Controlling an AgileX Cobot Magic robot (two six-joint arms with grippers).
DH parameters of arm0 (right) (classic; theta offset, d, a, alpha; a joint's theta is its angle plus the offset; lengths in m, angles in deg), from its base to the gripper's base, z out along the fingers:
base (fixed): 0 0 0 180
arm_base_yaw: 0 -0.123 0 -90
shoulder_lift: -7.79 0 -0.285 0
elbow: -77.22 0 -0.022 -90
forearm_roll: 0 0.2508 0 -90
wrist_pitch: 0 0 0.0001 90
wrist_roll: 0 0.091 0 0
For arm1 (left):
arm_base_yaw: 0 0.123 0 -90
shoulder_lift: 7.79 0 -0.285 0
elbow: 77.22 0 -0.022 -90
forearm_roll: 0 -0.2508 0 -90
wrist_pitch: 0 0 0.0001 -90
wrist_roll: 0 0.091 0 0
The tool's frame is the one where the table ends.
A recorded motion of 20 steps. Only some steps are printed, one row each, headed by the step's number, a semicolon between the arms.
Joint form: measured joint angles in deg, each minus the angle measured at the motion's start. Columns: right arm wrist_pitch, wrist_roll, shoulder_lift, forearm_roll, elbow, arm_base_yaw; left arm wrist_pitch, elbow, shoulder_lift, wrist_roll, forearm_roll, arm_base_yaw.
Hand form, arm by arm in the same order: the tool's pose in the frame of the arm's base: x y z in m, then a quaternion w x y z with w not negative. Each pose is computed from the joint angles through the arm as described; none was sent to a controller.
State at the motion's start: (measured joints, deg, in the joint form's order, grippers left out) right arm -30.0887 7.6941 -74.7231 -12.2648 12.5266 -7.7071; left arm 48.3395 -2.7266 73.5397 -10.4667 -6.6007 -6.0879
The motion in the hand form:
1: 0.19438 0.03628 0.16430 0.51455 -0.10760 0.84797 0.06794; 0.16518 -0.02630 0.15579 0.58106 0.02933 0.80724 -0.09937
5: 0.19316 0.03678 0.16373 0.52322 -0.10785 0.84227 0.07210; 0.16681 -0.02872 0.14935 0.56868 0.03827 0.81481 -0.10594
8: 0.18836 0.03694 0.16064 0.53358 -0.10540 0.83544 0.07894; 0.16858 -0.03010 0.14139 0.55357 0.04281 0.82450 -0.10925
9: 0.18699 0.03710 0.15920 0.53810 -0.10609 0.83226 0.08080; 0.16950 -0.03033 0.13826 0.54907 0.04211 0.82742 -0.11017
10: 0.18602 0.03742 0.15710 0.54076 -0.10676 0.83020 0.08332; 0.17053 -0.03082 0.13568 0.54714 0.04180 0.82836 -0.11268
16: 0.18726 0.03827 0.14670 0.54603 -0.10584 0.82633 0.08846; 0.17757 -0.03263 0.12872 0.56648 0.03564 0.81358 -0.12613
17: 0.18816 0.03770 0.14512 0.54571 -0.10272 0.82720 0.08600; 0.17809 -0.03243 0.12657 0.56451 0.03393 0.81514 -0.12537
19: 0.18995 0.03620 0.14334 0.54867 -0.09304 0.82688 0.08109; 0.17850 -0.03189 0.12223 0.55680 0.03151 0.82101 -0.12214
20: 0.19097 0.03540 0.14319 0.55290 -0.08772 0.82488 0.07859; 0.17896 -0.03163 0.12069 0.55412 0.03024 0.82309 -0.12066
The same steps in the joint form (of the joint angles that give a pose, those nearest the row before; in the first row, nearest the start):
1: -0.21 0.14 -0.14 -0.20 0.00 0.00; 0.80 0.00 0.94 -0.11 -0.55 -0.03
5: -2.38 0.14 -0.41 -0.22 -0.67 0.00; 2.14 0.00 3.79 -0.57 -2.01 -0.12
8: -6.05 0.13 -0.82 0.04 -2.41 0.00; 3.52 0.00 7.15 -0.67 -2.80 -0.13
9: -7.75 -0.13 -1.25 0.16 -3.04 0.00; 4.40 0.00 8.63 -0.67 -2.79 -0.12
10: -9.45 -0.25 -1.99 0.16 -3.60 0.00; 5.68 0.00 10.11 -0.77 -2.93 -0.13
16: -16.19 -1.40 -6.82 1.02 -4.78 0.00; 15.71 -0.11 17.30 -0.77 -2.71 -0.12
17: -16.81 -1.85 -7.58 1.74 -4.78 0.00; 16.43 -0.11 18.32 -0.67 -2.47 -0.12
19: -18.19 -2.56 -8.74 3.45 -4.78 0.00; 16.82 -0.11 19.89 -0.41 -2.03 -0.13
20: -19.16 -2.94 -9.22 4.37 -4.78 0.00; 16.91 -0.18 20.47 -0.32 -1.82 -0.12

